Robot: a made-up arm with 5 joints.
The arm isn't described. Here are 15 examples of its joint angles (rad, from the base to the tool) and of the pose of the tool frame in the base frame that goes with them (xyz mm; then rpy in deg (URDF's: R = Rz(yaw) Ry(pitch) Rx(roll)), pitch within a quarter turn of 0, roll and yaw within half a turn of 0).
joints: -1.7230 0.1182 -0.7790 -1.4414 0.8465
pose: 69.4 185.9 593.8 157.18 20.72 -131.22
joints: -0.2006 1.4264 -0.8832 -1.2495 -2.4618
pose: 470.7 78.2 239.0 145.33 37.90 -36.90
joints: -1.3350 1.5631 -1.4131 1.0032 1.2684
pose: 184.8 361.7 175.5 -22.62 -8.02 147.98
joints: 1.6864 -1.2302 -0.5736 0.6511 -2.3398
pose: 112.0 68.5 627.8 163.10 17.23 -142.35
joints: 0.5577 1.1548 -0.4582 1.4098 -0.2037
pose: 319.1 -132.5 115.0 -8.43 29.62 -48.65
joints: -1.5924 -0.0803 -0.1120 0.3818 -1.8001
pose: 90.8 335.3 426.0 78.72 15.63 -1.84
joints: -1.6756 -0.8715 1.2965 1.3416 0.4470
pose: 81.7 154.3 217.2 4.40 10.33 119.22
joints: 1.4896 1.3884 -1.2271 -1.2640 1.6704
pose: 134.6 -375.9 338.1 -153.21 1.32 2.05
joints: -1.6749 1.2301 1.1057 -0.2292 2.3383
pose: 103.0 -48.3 79.3 24.08 -19.64 -137.08
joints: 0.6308 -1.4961 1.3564 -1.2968 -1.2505
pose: 231.1 -91.3 446.3 172.58 -2.06 -141.57
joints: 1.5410 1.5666 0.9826 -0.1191 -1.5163
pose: 101.0 101.0 96.5 -49.23 0.25 -178.08
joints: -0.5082 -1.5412 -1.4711 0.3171 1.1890
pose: -198.8 -163.6 378.2 117.77 22.11 130.33
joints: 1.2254 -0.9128 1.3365 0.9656 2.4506
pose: 165.8 -171.3 214.8 -7.05 7.66 66.94
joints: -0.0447 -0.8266 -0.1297 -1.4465 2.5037
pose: 135.5 4.5 609.6 145.17 -34.87 53.15
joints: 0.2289 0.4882 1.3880 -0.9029 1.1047
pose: 191.0 -17.9 100.1 -30.64 -16.08 51.82
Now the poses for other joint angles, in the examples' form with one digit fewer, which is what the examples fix.
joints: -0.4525 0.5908 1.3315 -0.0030 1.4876
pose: 114 9 86 19.8 2.6 108.8
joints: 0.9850 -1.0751 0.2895 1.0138 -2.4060
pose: 206 -152 498 69.9 48.9 -161.9
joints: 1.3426 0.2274 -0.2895 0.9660 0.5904
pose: 181 -329 341 -22.1 -32.0 -39.5
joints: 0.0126 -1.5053 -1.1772 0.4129 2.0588
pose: -201 7 475 142.7 -15.9 69.5
